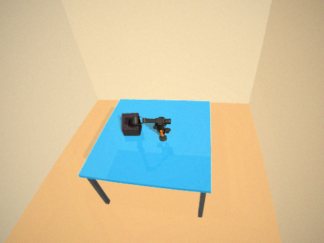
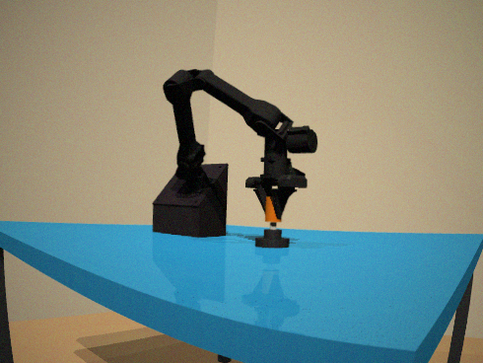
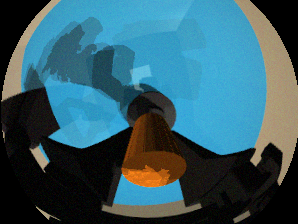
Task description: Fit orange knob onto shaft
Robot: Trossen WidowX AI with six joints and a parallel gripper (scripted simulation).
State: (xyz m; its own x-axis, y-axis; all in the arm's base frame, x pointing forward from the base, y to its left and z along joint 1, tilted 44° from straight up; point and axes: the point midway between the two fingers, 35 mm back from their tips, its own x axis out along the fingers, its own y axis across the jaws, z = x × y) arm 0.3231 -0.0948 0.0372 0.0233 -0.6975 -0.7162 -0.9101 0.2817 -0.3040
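The orange knob is 3 cm above my gripper tip. The rest, counted from my gripper tip: round pedestal (4 cm below).
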